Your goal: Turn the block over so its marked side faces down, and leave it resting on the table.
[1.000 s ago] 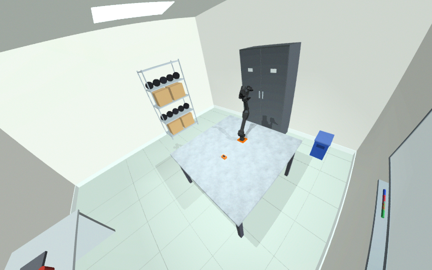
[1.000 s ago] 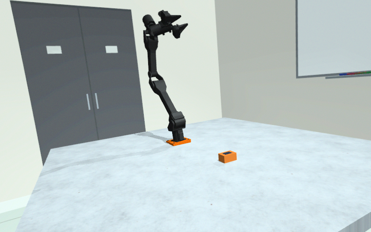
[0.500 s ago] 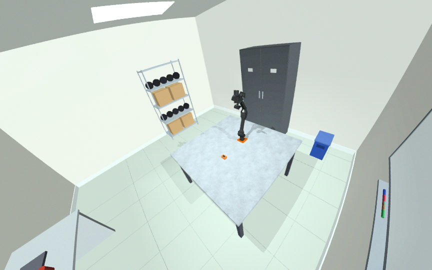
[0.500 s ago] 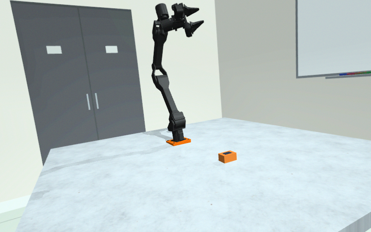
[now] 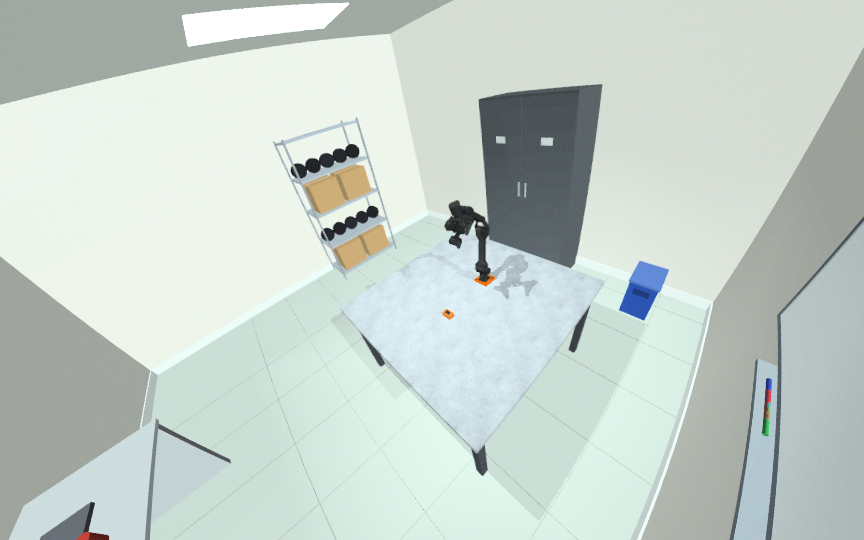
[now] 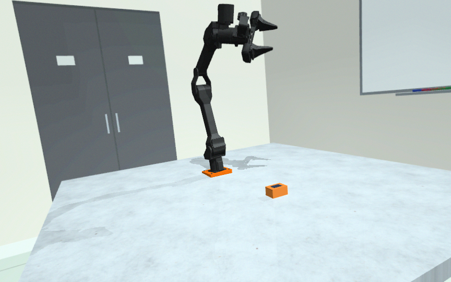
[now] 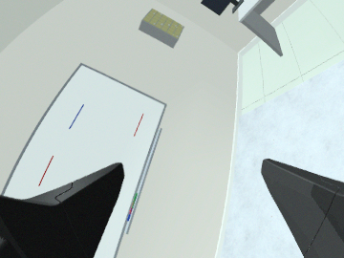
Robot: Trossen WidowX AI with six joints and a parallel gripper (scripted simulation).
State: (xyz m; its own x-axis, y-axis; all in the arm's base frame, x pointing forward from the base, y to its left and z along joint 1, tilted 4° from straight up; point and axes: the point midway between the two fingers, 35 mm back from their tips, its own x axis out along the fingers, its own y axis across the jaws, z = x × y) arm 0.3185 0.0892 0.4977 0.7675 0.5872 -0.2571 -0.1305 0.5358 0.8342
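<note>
Now: the orange block 50 cm below my gripper tip, 12 cm to the right of it and 8 cm ahead of it.
</note>
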